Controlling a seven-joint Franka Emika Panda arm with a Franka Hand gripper.
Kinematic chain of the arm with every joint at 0, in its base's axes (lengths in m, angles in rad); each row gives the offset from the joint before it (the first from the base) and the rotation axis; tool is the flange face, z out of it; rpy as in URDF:
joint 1: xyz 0 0 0.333 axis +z
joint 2: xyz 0 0 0 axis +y
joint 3: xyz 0 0 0.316 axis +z
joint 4: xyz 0.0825 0 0 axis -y
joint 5: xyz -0.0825 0 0.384 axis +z
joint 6: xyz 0 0 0 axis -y
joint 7: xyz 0.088 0 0 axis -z
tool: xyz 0 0 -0.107 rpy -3.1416 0 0
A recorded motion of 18 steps. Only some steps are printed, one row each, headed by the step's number.
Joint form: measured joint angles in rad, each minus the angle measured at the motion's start. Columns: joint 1, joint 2, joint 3, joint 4, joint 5, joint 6, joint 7.
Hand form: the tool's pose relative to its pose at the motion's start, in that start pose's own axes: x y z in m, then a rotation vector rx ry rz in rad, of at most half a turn. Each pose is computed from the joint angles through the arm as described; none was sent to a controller.
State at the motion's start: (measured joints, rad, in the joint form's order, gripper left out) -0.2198 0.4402 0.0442 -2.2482 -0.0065 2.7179 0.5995
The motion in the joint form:
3: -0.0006 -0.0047 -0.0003 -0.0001 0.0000 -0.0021 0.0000
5: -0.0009 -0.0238 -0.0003 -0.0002 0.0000 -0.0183 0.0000
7: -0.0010 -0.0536 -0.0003 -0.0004 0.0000 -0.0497 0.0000
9: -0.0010 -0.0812 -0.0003 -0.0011 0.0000 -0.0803 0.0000
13: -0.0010 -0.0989 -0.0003 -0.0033 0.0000 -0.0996 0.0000
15: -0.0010 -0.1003 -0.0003 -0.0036 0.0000 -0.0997 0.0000
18: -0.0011 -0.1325 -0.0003 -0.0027 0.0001 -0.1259 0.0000
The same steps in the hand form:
3: 0.0007 0.0001 -0.0023 0.0011 0.0023 0.0008
5: 0.0021 -0.0007 -0.0111 0.0020 0.0051 0.0008
7: 0.0032 -0.0014 -0.0244 -0.0002 0.0043 0.0004
9: 0.0036 -0.0018 -0.0364 -0.0034 0.0020 0.0000
13: 0.0032 -0.0015 -0.0435 -0.0062 -0.0007 -0.0002
15: 0.0032 -0.0016 -0.0441 -0.0057 0.0001 -0.0002
18: 0.0045 -0.0025 -0.0596 -0.0030 0.0066 -0.0004

